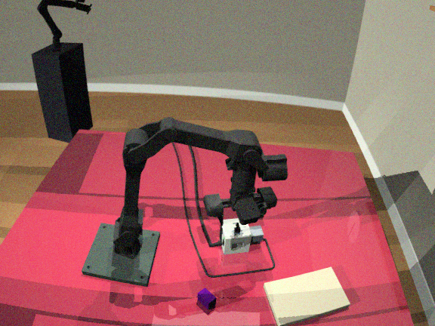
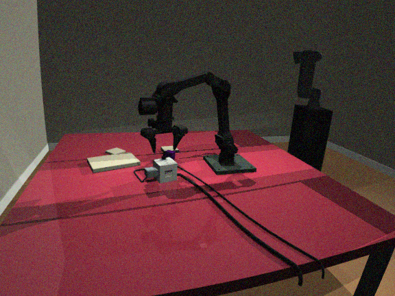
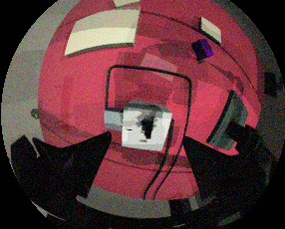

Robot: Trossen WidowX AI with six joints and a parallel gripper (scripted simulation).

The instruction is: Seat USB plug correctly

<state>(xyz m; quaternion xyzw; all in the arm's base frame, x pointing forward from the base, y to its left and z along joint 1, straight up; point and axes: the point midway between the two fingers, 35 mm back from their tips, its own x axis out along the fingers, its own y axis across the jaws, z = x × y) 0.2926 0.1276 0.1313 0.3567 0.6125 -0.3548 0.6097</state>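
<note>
Right now the dark USB plug is 2 cm below my gripper tip. Also, from my gripper tip: purple block (21 cm to the right, 10 cm below, 2 cm behind); cream pad (24 cm ahead, 13 cm to the right, 11 cm below).
</note>
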